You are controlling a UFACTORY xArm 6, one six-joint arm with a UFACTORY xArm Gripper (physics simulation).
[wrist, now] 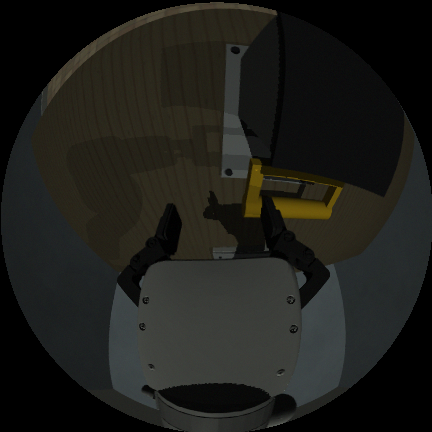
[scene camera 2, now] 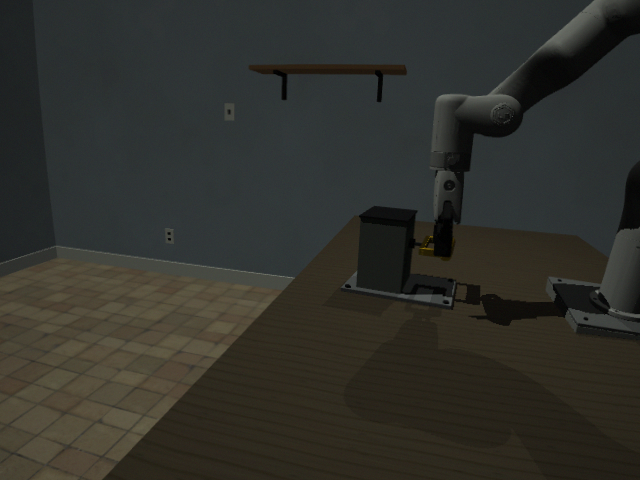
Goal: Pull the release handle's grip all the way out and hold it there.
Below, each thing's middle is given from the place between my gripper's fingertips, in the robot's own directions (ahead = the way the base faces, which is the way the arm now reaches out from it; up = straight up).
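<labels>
Base plate (wrist: 239, 143): my hand 120 mm above it, 100 mm to the left of it, 80 mm short of it.
</labels>
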